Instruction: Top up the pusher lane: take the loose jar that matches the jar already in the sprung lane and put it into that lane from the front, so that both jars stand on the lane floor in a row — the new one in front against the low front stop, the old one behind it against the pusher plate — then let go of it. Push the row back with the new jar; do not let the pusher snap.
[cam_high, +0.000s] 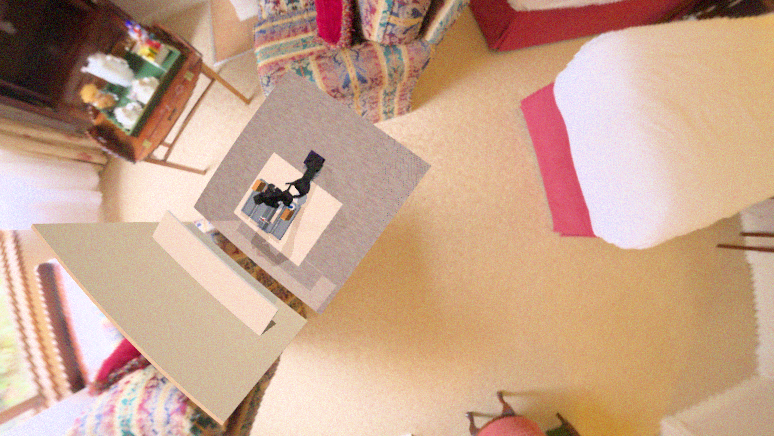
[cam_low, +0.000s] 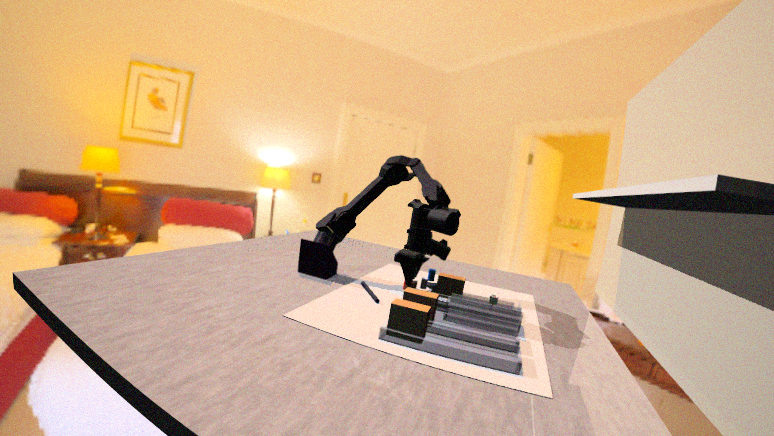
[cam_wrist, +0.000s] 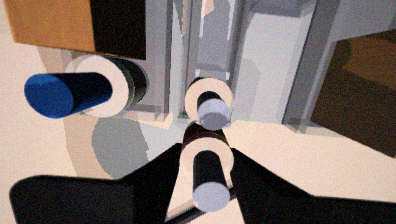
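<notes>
Right now my gripper tip is 10 cm past the thin black rod, 4 cm above it and 3 cm to the left of it. Also, from my gripper tip: shelf 54 cm ahead, 32 cm above, 5 cm to the left.
</notes>
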